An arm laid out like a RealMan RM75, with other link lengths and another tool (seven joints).
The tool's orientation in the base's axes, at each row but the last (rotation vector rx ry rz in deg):
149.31 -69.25 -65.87
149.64 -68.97 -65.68
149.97 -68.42 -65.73
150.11 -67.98 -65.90
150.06 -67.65 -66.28
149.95 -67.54 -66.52
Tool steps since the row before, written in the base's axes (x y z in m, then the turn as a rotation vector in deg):
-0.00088 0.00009 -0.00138 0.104 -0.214 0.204
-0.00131 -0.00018 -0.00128 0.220 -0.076 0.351
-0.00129 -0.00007 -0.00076 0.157 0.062 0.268
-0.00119 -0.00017 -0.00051 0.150 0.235 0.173
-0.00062 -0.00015 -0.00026 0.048 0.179 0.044
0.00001 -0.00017 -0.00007 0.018 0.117 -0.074
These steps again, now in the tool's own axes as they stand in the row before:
0.00041 0.00005 0.00159 0.064 0.149 -0.268
0.00034 0.00054 0.00172 -0.069 0.027 -0.415
-0.00004 0.00062 0.00136 -0.137 -0.057 -0.280
-0.00009 0.00071 0.00109 -0.197 -0.205 -0.164
-0.00001 0.00041 0.00055 -0.125 -0.143 -0.019
0.00016 0.00009 0.00000 -0.024 -0.118 0.070

